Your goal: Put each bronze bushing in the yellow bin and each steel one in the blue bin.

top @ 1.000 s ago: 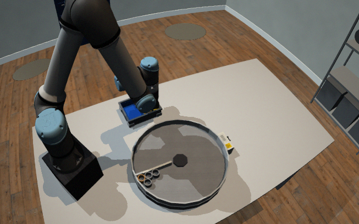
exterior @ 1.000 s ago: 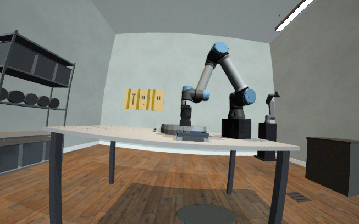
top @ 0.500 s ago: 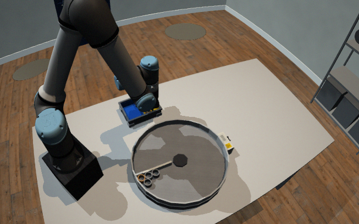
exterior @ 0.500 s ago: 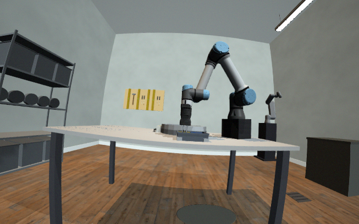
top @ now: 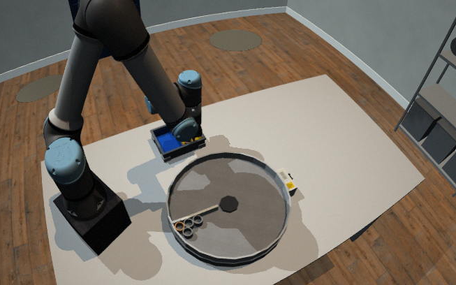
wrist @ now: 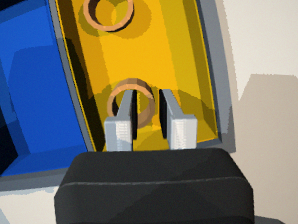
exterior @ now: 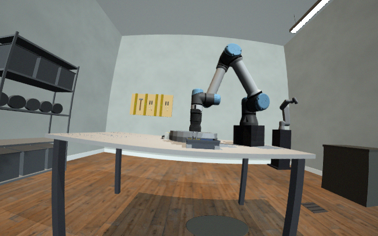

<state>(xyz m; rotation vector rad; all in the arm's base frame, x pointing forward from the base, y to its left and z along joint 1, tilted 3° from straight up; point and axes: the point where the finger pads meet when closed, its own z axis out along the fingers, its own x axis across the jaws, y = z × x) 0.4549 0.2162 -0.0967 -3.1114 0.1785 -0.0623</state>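
My gripper is now 50 mm past the bin, 30 mm to the right of it and 20 mm above it. From my hand the other things lie so: round grey turntable: 340 mm to the right, 10 mm above.
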